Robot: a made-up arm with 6 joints.
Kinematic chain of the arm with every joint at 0, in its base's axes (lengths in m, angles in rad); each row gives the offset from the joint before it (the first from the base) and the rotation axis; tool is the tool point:
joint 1: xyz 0 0 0.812 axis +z
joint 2: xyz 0.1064 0 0 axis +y
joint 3: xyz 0 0 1.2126 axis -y
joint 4: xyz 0 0 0.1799 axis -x
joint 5: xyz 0.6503 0 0 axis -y
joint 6: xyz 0.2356 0 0 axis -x
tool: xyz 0 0 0
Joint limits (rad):
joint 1: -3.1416..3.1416
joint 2: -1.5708..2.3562
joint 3: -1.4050..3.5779
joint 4: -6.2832..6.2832
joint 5: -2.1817..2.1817
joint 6: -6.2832..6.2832
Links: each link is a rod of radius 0.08 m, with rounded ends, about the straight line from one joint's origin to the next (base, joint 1, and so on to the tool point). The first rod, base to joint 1, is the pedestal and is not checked.
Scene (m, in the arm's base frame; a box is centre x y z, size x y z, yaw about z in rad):
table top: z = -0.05
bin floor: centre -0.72 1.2 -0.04 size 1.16 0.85 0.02 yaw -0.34
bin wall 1: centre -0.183 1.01 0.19 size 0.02 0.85 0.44 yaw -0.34
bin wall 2: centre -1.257 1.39 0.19 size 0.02 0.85 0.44 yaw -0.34
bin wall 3: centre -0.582 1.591 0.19 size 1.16 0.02 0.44 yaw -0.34
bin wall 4: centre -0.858 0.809 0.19 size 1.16 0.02 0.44 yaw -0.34
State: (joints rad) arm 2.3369 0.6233 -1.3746 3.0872 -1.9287 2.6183
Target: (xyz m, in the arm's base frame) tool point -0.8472 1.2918 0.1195
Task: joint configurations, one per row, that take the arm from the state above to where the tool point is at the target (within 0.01 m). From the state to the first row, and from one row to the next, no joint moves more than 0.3 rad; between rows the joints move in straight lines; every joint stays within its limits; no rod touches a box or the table.
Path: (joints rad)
1: 2.2926 0.8543 -1.1059 3.0871 -1.8591 2.6183
2: 2.2482 1.0854 -0.8373 3.0870 -1.7896 2.6183
3: 2.2039 1.3164 -0.5686 3.0868 -1.7200 2.6183
4: 2.1596 1.5475 -0.3000 3.0867 -1.6504 2.6183

